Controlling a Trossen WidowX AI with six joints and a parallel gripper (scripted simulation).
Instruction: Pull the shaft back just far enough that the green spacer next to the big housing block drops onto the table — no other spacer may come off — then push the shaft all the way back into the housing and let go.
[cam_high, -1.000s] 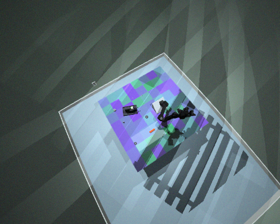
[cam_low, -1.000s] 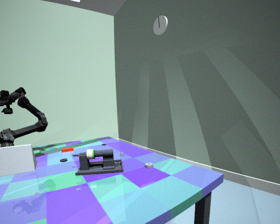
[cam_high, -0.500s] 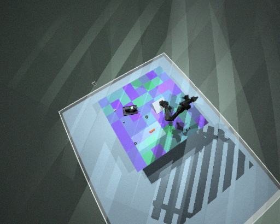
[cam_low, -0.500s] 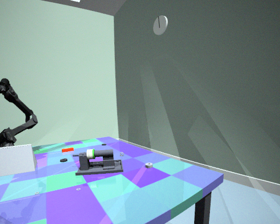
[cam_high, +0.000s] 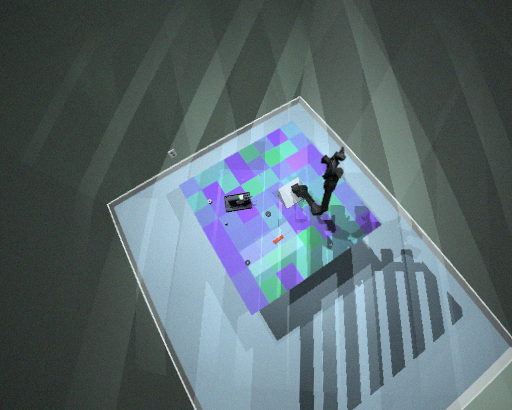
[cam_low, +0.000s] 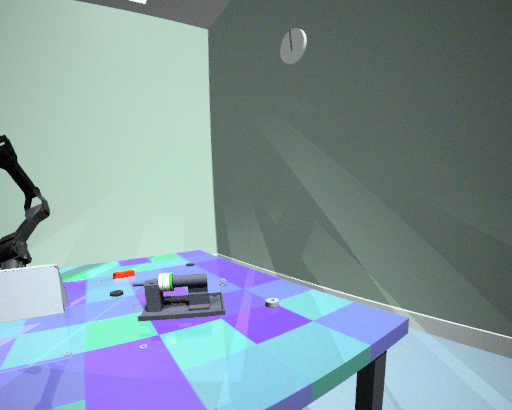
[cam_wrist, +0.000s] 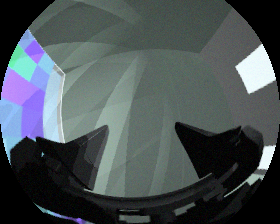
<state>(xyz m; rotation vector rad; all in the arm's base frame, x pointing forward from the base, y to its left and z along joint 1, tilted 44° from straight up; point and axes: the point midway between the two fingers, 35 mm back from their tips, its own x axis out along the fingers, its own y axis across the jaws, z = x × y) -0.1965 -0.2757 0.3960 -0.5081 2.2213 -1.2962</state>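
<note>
Right now my gripper tip is 680 mm short of the shaft, 490 mm above it and 210 mm to the left of it. Also, from my gripper tip: black ring (560 mm below, 550 mm ahead); white spacer (690 mm ahead, 490 mm below, 210 mm to the right); green spacer (710 mm ahead, 490 mm below, 220 mm to the right).
</note>
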